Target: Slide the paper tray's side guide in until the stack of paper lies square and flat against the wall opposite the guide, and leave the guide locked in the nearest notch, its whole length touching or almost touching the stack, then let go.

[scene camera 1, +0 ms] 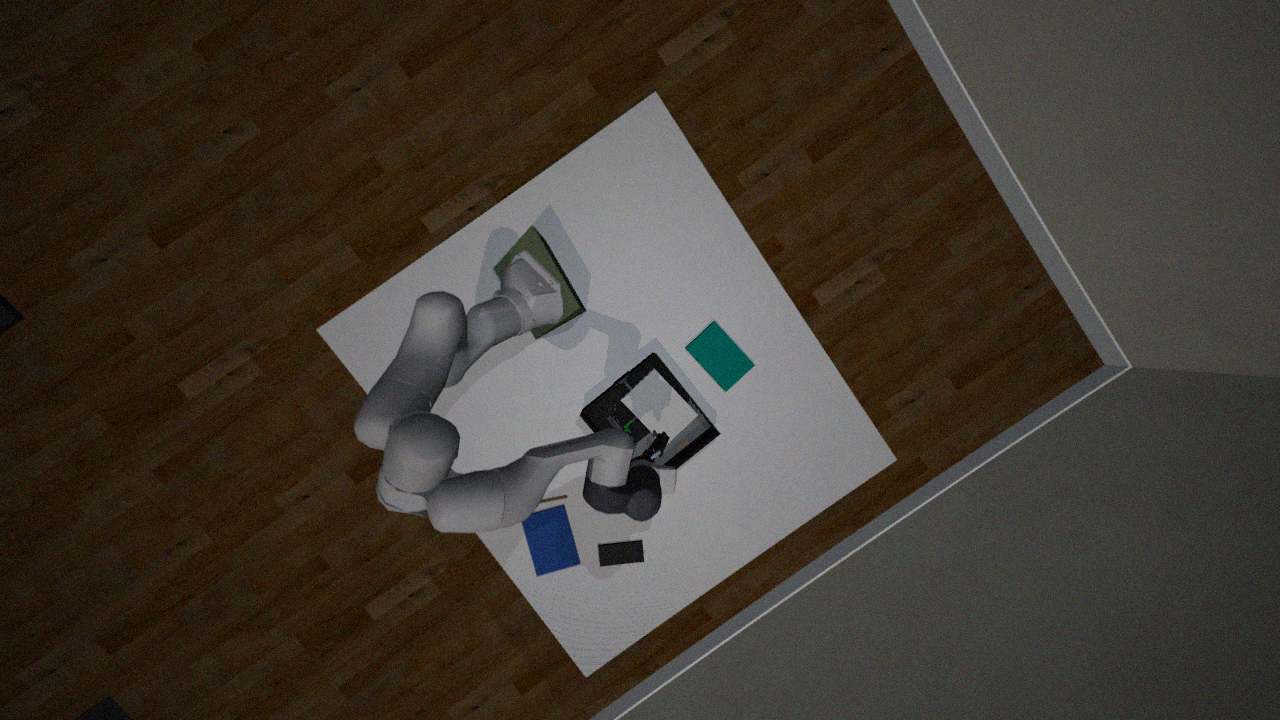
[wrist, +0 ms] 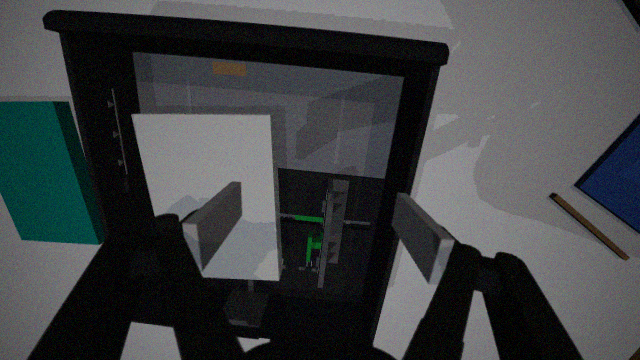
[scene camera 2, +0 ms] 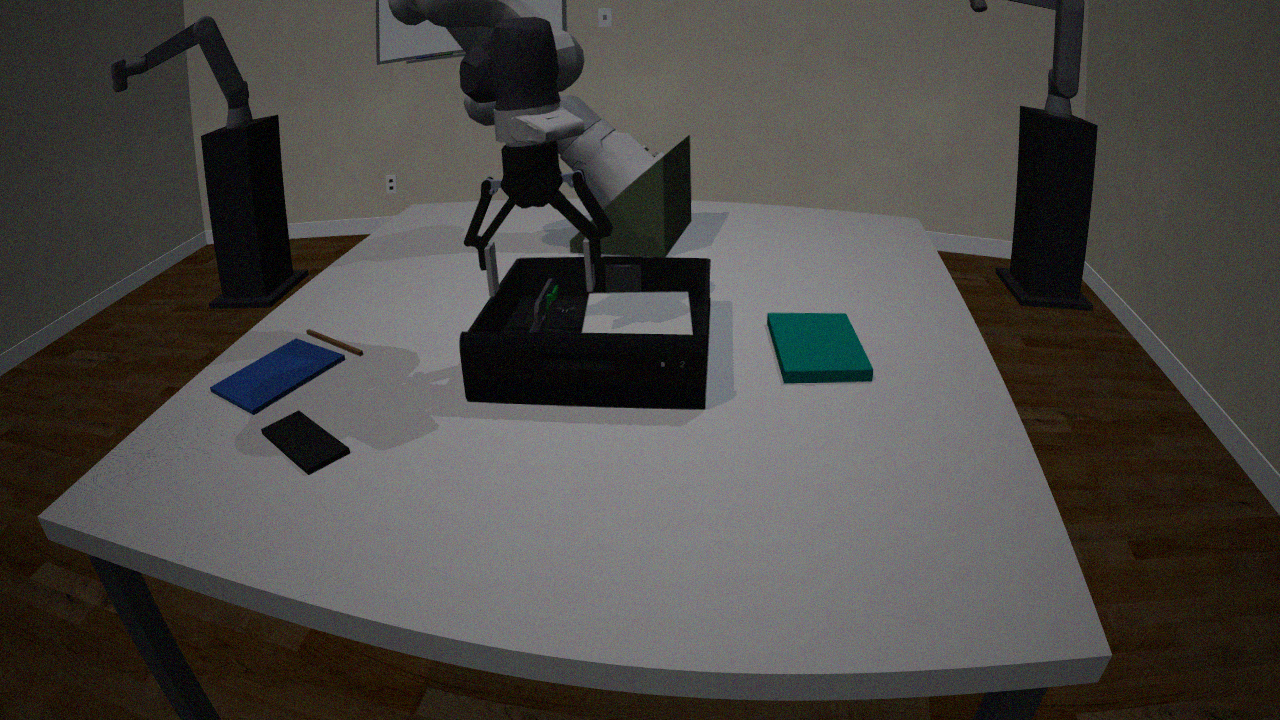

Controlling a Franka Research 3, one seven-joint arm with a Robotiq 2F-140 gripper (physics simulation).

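Observation:
The black paper tray (scene camera 1: 699, 448) (scene camera 2: 581, 371) (wrist: 250, 35) stands on the table. The white paper stack (scene camera 1: 657, 394) (scene camera 2: 637, 311) (wrist: 210, 155) lies in it near the left wall of the wrist view, slightly turned against the tray's walls. The grey side guide (scene camera 2: 542, 304) (wrist: 336, 220) stands upright to the stack's right in the wrist view, with a clear gap between them. Its green lever (scene camera 2: 552, 293) (wrist: 314, 245) faces the stack. My gripper (scene camera 2: 540, 291) (wrist: 318, 204) is open and empty above the guide, one finger over the stack, the other towards the tray's right wall. Finger height is hard to judge.
A teal block (scene camera 1: 719, 355) (scene camera 2: 819, 344) (wrist: 45, 170) lies beside the tray on the stack's side. A blue book (scene camera 1: 551, 540) (scene camera 2: 279, 374) (wrist: 615, 175), a brown stick (scene camera 2: 333, 342) (wrist: 589, 226) and a black slab (scene camera 1: 620, 552) (scene camera 2: 305, 441) lie opposite. A green wedge (scene camera 2: 644, 214) stands behind the tray.

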